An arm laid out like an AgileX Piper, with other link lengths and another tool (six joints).
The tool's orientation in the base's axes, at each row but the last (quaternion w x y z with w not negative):
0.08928 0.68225 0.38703 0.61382
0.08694 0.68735 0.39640 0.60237
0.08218 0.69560 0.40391 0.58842
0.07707 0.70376 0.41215 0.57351
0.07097 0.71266 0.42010 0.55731
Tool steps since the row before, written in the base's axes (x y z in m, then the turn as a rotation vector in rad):
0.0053 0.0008 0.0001 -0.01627 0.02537 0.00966
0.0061 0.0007 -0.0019 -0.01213 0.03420 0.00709
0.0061 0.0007 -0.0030 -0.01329 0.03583 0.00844
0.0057 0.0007 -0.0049 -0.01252 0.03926 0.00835
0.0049 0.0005 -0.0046 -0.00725 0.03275 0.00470
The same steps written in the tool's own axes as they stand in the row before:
0.0003 0.0017 0.0051 0.02447 -0.01841 -0.00801
-0.0012 0.0011 0.0062 0.02809 -0.02404 -0.00047
-0.0019 0.0006 0.0065 0.03020 -0.02486 -0.00131
-0.0032 -0.0005 0.0068 0.03243 -0.02676 0.00064
-0.0029 -0.0004 0.0061 0.02547 -0.02195 0.00410

